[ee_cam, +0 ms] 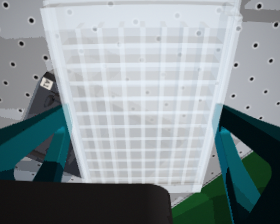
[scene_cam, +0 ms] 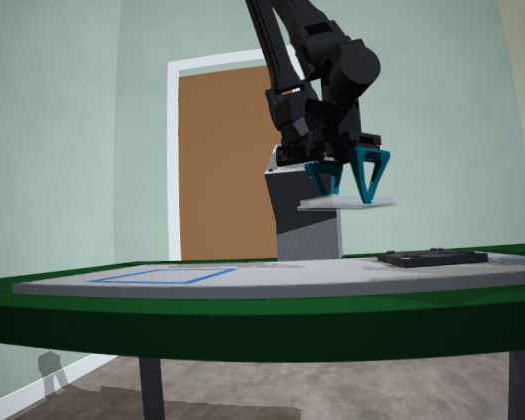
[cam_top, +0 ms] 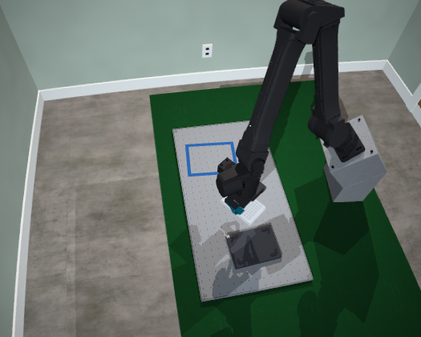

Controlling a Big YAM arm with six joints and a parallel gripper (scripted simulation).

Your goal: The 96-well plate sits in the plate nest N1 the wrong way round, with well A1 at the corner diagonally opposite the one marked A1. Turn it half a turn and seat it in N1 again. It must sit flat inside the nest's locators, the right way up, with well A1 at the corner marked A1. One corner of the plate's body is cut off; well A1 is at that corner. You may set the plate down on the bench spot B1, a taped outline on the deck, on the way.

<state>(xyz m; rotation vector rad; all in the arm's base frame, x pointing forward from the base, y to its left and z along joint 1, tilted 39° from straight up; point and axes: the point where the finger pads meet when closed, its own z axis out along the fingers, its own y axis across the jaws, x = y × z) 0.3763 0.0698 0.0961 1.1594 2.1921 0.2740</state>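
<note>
The plate nest N1 lies 12 cm to the left of my hand, 9 cm below it and 1 cm behind it. From my hand the other things lie so: 96-well plate: 1 cm below; A1 label: 9 cm below, 7 cm to the left, 6 cm ahead.
</note>
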